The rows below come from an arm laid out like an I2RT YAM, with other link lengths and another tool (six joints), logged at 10 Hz.
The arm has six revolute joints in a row. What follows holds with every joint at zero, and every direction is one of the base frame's.
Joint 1 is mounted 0.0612 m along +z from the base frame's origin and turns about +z.
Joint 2 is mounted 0.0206 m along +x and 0.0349 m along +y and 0.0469 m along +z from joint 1 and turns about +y.
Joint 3 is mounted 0.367 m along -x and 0.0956 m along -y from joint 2 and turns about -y.
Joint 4 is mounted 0.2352 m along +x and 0.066 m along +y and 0.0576 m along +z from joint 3 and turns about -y.
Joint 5 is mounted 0.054 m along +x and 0.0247 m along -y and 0.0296 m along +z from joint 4 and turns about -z.
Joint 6 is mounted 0.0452 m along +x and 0.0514 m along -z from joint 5 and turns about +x.
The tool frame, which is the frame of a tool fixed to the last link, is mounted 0.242 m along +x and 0.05 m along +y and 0.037 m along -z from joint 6; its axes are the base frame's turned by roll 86.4, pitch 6.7 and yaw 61.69 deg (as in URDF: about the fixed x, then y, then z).
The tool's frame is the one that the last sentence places.
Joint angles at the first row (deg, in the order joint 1, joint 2, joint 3, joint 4, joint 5, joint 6):
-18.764 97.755 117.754 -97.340 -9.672 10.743
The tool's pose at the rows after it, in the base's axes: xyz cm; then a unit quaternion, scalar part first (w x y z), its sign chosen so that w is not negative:
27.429 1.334 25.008 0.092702 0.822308 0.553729 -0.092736
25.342 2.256 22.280 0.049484 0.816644 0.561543 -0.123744
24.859 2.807 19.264 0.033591 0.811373 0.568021 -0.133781
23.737 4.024 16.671 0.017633 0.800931 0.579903 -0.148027
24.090 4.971 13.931 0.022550 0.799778 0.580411 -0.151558
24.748 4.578 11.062 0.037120 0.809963 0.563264 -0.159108
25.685 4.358 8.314 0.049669 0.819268 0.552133 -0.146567
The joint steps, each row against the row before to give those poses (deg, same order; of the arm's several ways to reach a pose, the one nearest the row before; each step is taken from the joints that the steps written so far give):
0.110 -0.918 -10.031 0.021 -3.453 0.000
0.306 0.044 -8.198 2.057 -0.175 0.000
0.677 0.000 -8.087 5.835 -0.219 0.000
2.097 0.022 -6.994 4.503 0.001 0.633
2.734 0.000 -6.032 6.796 0.349 2.668
1.004 -0.001 -5.510 7.149 1.640 3.277
-0.175 0.001 -6.031 8.524 -0.022 1.202

